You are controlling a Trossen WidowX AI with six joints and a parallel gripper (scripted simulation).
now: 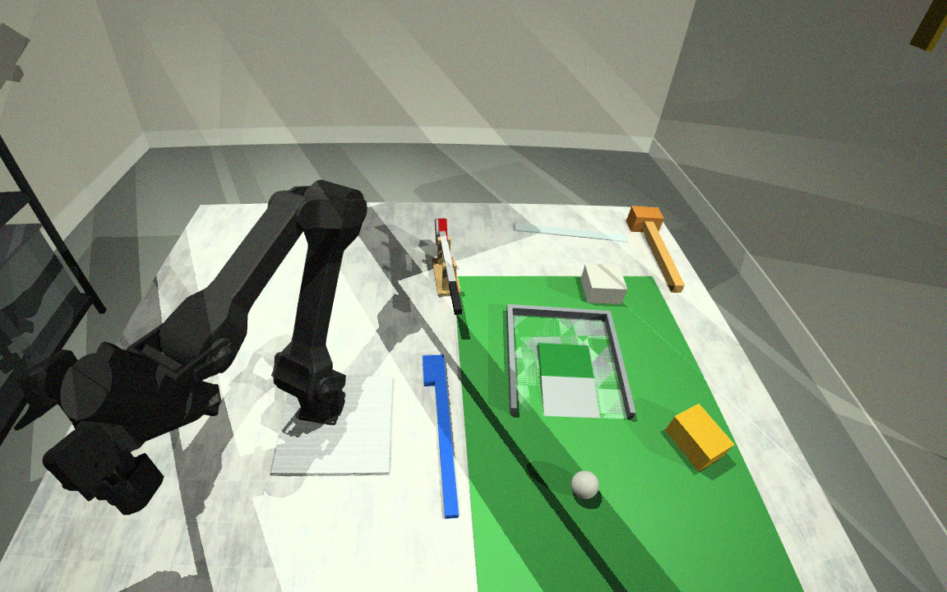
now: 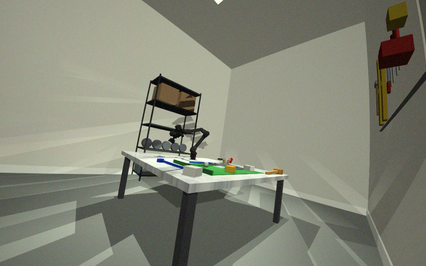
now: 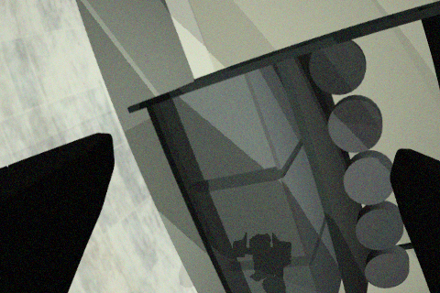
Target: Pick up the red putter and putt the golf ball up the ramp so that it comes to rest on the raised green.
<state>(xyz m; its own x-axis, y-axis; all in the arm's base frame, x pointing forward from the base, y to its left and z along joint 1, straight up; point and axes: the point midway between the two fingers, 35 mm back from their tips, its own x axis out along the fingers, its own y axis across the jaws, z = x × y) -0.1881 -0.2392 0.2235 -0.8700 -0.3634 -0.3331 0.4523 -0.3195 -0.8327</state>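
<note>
My gripper tip is 380 mm short of the red putter, 610 mm to the right of it and 160 mm above it. Also, from my gripper tip: yellow block: 860 mm ahead, 270 mm to the left, 200 mm below; pale strip: 670 mm ahead, 860 mm to the left, 220 mm below; white golf ball: 660 mm ahead, 170 mm to the left, 200 mm below.
</note>
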